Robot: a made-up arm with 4 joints.
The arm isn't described. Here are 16 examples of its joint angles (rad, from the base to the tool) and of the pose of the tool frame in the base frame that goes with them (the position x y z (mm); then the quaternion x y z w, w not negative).
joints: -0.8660 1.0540 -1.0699 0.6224
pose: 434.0 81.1 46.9 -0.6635 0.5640 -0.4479 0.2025
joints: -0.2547 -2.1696 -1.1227 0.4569
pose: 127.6 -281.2 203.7 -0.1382 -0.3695 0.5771 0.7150
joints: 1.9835 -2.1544 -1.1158 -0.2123
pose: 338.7 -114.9 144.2 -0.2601 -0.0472 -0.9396 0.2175
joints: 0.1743 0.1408 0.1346 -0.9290
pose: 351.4 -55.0 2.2 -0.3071 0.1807 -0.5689 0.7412
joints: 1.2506 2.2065 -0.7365 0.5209
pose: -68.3 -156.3 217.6 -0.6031 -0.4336 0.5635 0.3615
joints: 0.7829 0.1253 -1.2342 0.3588
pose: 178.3 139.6 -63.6 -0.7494 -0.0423 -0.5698 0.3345
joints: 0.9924 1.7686 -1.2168 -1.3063
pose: -115.2 10.3 -86.6 0.1070 -0.3252 0.3178 0.8842
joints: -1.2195 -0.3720 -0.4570 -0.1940
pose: 243.6 -265.7 64.1 0.2587 -0.5458 0.7725 0.1962
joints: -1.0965 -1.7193 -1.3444 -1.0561
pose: -62.9 -113.5 117.6 0.5997 -0.2021 0.2693 0.7260
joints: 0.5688 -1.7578 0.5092 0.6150
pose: 58.4 -175.6 368.5 -0.1176 0.5976 -0.6571 0.4442
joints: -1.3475 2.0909 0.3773 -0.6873
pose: 411.5 -46.1 67.4 0.0229 0.4962 -0.1780 0.8495
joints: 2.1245 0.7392 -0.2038 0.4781
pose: -76.0 -43.2 130.8 -0.7825 -0.3892 0.3486 0.3386
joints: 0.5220 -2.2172 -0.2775 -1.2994
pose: 78.6 -300.8 193.7 0.2014 0.3327 0.8968 0.2110
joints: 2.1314 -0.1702 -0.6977 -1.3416
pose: 122.9 105.5 -62.1 0.0423 -0.5350 0.0524 0.8421
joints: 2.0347 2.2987 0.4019 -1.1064
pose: -13.7 -320.1 74.4 -0.4459 0.1163 0.8802 0.1136
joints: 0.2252 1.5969 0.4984 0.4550
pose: 339.8 170.0 76.7 -0.6468 0.3446 0.5500 0.4005
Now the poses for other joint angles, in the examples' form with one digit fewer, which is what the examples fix.
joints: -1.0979 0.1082 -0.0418 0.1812
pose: 303 -265 139 -0.187 0.752 -0.603 0.188
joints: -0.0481 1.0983 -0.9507 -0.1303
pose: 196 134 -4 -0.682 0.057 -0.346 0.642
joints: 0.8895 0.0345 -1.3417 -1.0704
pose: 322 16 -110 -0.384 -0.616 -0.397 0.562
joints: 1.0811 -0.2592 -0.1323 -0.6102
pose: 263 20 50 -0.464 -0.032 -0.394 0.793
